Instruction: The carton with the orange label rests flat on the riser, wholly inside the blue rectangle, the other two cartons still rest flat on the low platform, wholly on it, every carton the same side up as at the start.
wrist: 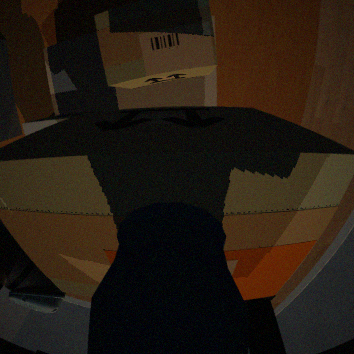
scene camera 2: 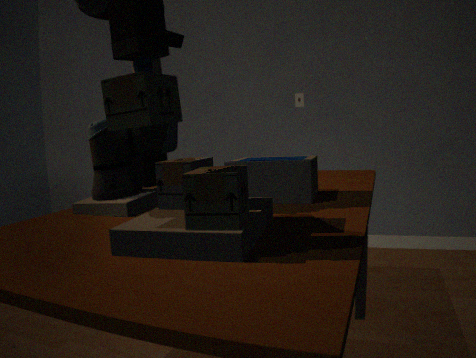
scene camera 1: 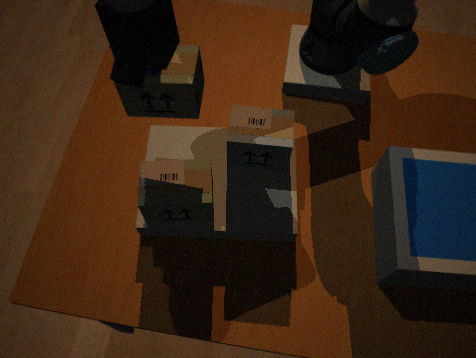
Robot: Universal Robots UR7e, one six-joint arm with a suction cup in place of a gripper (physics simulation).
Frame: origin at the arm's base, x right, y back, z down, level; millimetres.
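Seen in the pictures: hand, its tool point: (wrist: 170,217) (scene camera 1: 154,73); arm's base, origin of its link: (scene camera 2: 117,194) (scene camera 1: 329,52).
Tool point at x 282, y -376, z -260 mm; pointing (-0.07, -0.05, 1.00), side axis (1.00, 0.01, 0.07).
Pixels of each thing's top centre, then the offset from my tool point to it. Level surfaces: height alone.
- carton with the orange label, centre of its top: (wrist: 144,272) (scene camera 1: 158,61) (scene camera 2: 142,74) dy +10, dx -5, dz -18 mm
- carton, centre of its top: (wrist: 153,34) (scene camera 2: 217,169) (scene camera 1: 175,181) dy -108, dx -53, dz +160 mm
- low platform, centre of its top: (wrist: 124,94) (scene camera 2: 202,211) (scene camera 1: 219,176) dy -32, dx -113, dz +253 mm
- blue rectangle, centre of its top: (scene camera 1: 445,207) (scene camera 2: 273,158) dy -19, dx -551, dz +181 mm
- riser, centre of its top: (scene camera 1: 445,207) (scene camera 2: 273,158) dy -19, dx -551, dz +181 mm
- orange-brown table, height of its surface: dz +301 mm
The carton with the orange label (scene camera 1: 162,100) (scene camera 2: 127,102) (wrist: 280,270) hangs upright in the air under the suction gripper (scene camera 2: 143,66) (wrist: 171,220), arrows pointing up. The cup is on its top face; part of the orange label shows beside the cup in the wrist view. The tool hides much of its top in scene camera 1. Another carton (scene camera 1: 175,200) (scene camera 2: 216,200) (wrist: 165,50) stands upright on the low platform (scene camera 1: 170,142) (scene camera 2: 175,243). The third carton (scene camera 1: 260,175) (scene camera 2: 171,182) stands upright there too, apart from it. The blue rectangle (scene camera 1: 445,210) (scene camera 2: 275,159) lies atop the riser (scene camera 1: 387,215) (scene camera 2: 287,181).
The riser is to the right of the low platform in scene camera 1, with a gap between. The arm's base stands on a pale plate (scene camera 1: 295,60) (scene camera 2: 100,206) at the back. The orange-brown table (scene camera 1: 65,240) (scene camera 2: 175,295) lies below, partly in deep shadow.
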